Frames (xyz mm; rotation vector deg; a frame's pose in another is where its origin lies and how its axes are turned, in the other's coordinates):
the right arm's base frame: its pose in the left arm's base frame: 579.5 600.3 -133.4 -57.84 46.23 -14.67
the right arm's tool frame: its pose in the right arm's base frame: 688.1 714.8 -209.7 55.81 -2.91 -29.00
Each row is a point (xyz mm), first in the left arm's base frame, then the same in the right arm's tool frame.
Working: the left arm's base frame: its pose in the right arm's tool frame: -177.0 -1243.0 720.0 15.21 -15.90 54.35

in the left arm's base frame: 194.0 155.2 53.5
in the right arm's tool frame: -204.0 -1028.1 852.9
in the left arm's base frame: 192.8 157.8 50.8
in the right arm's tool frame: -206.5 -1026.6 850.2
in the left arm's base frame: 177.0 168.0 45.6
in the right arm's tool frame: -223.1 -1031.2 840.9
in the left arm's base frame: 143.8 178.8 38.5
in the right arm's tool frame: -249.5 -1047.9 823.9
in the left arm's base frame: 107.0 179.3 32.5
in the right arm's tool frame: -269.6 -1073.4 805.6
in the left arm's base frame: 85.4 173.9 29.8
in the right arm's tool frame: -276.7 -1091.9 795.0
